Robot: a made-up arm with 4 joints.
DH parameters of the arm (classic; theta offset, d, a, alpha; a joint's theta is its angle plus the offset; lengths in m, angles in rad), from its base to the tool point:
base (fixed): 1.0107 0 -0.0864 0
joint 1: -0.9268 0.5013 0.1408 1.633
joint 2: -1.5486 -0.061 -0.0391 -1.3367
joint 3: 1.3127 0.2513 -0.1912 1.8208
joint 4: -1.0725 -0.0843 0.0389 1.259
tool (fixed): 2.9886 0.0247 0 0
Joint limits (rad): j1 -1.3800..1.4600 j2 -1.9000..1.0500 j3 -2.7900..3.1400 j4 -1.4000..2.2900
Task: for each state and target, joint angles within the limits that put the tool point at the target. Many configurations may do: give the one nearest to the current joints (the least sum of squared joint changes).
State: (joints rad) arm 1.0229 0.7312 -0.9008 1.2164
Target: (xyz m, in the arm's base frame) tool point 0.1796 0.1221 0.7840
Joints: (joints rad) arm 0.6929 0.3539 -0.8141 1.3245
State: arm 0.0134 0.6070 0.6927 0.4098
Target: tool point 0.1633 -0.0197 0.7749
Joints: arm 0.6959 0.6038 -0.2889 0.5080
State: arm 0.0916 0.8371 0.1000 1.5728
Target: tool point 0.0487 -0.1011 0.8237
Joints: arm 0.0855 1.0500 -0.7109 1.6654
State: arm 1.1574 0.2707 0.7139 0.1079
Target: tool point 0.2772 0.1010 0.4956
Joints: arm 0.9580 0.0664 0.9071 0.0152
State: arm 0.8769 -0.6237 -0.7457 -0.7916
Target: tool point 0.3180 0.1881 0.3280
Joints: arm 0.6568 -1.4174 -0.6743 -0.8586
